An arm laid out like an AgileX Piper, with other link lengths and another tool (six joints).
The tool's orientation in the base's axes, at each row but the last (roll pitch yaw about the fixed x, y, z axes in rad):
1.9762, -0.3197, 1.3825
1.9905, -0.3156, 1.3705
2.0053, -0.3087, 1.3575
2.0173, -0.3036, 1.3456
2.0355, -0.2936, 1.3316
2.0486, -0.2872, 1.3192
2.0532, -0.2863, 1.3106
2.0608, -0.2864, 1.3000
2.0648, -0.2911, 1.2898
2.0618, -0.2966, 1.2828
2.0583, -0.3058, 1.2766
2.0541, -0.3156, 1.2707
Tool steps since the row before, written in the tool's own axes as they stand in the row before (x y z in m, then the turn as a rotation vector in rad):
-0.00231, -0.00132, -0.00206, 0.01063, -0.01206, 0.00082
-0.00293, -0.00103, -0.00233, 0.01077, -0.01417, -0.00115
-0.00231, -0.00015, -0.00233, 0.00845, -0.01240, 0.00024
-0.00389, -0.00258, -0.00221, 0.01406, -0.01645, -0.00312
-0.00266, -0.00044, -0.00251, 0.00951, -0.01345, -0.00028
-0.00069, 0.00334, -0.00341, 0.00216, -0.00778, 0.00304
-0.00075, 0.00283, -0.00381, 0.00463, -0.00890, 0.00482
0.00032, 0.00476, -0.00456, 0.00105, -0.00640, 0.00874
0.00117, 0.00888, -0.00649, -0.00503, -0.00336, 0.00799
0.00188, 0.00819, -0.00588, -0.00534, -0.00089, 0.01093
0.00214, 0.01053, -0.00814, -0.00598, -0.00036, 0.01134
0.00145, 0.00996, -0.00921, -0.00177, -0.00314, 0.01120
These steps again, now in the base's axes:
-0.00276, -0.00158, -0.00111, -0.00137, 0.01418, -0.00749
-0.00305, -0.00223, -0.00090, -0.00388, 0.01518, -0.00851
-0.00265, -0.00194, 0.00010, -0.00245, 0.01230, -0.00825
-0.00377, -0.00252, -0.00247, -0.00577, 0.01922, -0.00867
-0.00302, -0.00210, -0.00007, -0.00313, 0.01368, -0.00864
-0.00193, -0.00151, 0.00415, 0.00025, 0.00450, -0.00735
-0.00249, -0.00133, 0.00389, 0.00201, 0.00702, -0.00840
-0.00212, -0.00095, 0.00618, 0.00554, 0.00237, -0.00907
-0.00200, -0.00151, 0.01077, 0.00443, -0.00428, -0.00791
-0.00159, -0.00070, 0.01011, 0.00788, -0.00585, -0.00724
-0.00272, -0.00117, 0.01315, 0.00827, -0.00669, -0.00717
-0.00416, -0.00152, 0.01290, 0.00832, -0.00174, -0.00814

